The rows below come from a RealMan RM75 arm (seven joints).
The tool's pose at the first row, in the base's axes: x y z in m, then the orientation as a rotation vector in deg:
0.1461, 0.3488, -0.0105, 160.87, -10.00, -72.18
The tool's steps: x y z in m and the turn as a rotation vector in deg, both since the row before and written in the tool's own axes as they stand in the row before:
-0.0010, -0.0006, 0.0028, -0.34, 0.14, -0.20
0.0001, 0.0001, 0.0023, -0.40, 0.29, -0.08
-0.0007, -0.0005, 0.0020, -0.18, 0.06, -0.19
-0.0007, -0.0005, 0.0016, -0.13, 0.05, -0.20
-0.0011, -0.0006, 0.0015, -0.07, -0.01, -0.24
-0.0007, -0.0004, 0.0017, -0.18, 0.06, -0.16
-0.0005, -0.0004, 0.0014, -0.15, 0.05, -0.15
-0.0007, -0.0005, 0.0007, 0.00, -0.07, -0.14
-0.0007, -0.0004, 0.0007, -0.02, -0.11, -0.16
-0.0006, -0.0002, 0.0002, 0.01, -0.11, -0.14
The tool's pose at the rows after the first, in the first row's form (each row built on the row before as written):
0.1434, 0.3495, -0.0117, 160.75, -9.49, -71.93
0.1417, 0.3494, -0.0133, 160.62, -9.10, -71.43
0.1398, 0.3499, -0.0142, 160.58, -8.71, -71.34
0.1382, 0.3504, -0.0148, 160.58, -8.34, -71.28
0.1364, 0.3511, -0.0151, 160.62, -7.96, -71.33
0.1347, 0.3515, -0.0158, 160.57, -7.62, -71.23
0.1333, 0.3519, -0.0164, 160.53, -7.31, -71.15
0.1323, 0.3524, -0.0164, 160.55, -7.12, -71.28
0.1313, 0.3528, -0.0164, 160.53, -6.89, -71.46
0.1308, 0.3531, -0.0161, 160.53, -6.71, -71.65

